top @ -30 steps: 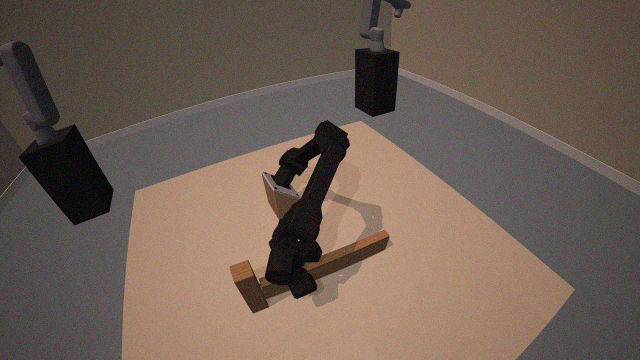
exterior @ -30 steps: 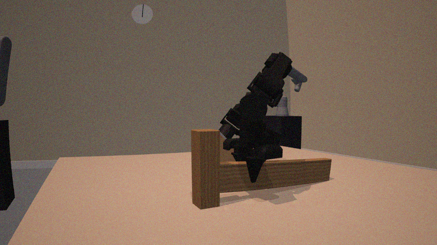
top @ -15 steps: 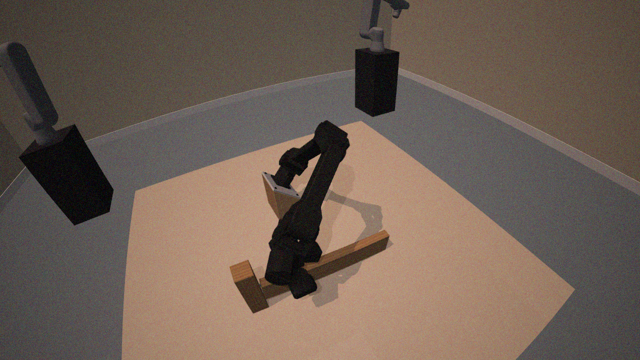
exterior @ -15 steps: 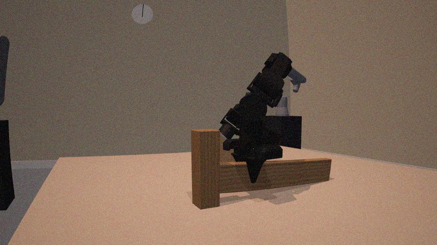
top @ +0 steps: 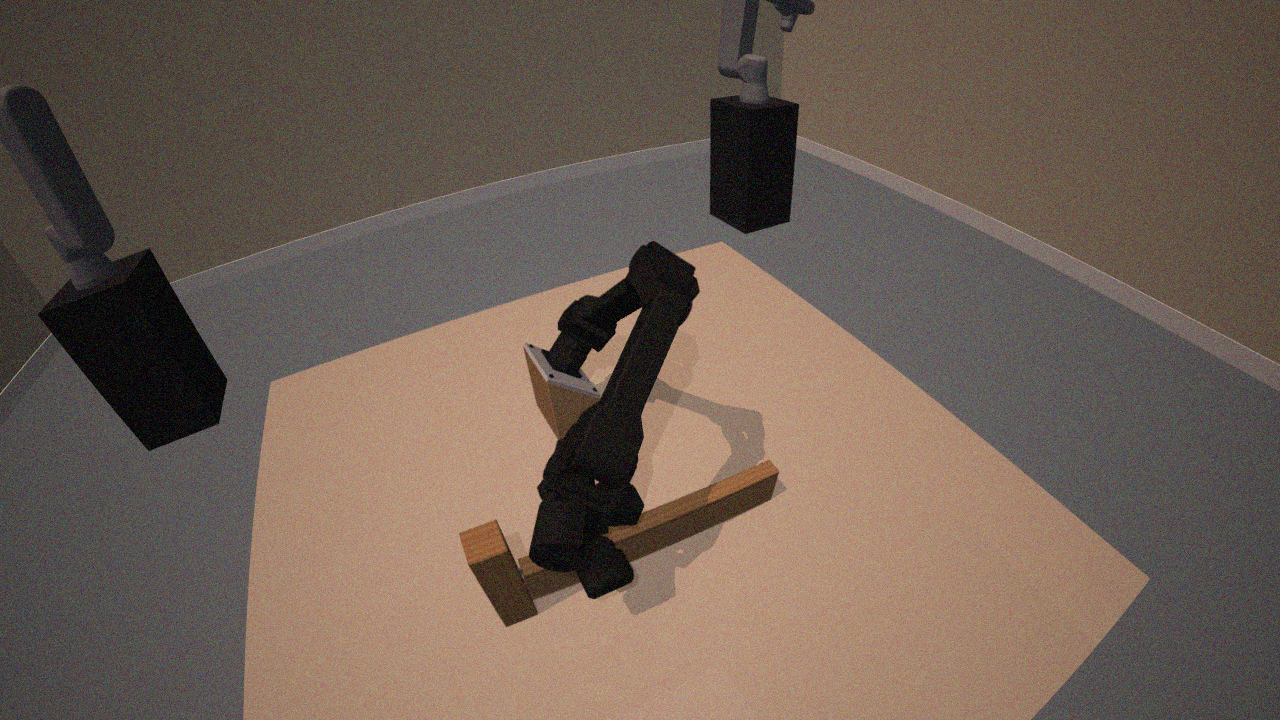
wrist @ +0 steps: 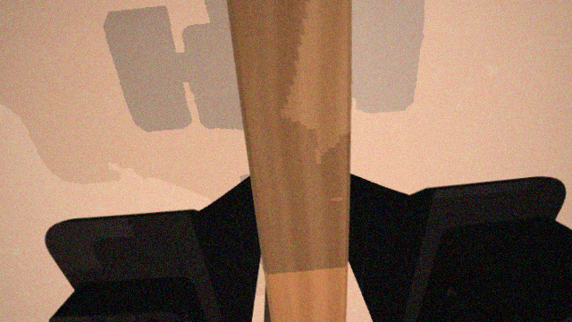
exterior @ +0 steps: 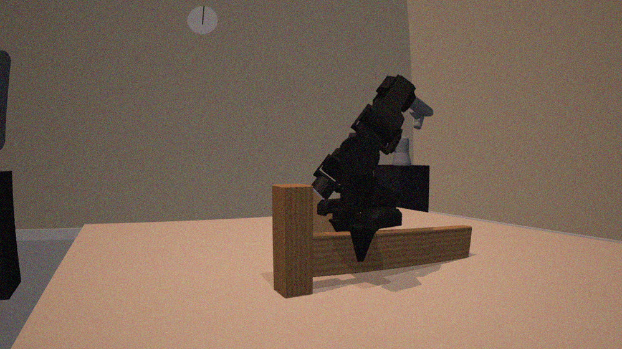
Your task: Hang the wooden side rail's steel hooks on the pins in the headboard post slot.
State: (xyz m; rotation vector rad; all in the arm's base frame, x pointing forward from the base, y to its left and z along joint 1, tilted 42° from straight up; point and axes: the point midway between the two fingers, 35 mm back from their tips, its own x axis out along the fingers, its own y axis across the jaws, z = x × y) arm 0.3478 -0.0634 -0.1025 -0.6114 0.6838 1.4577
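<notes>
Now: gripper tip 10 mm past the headboard post, 120 mm to the left of it and 50 mm below it.
</notes>
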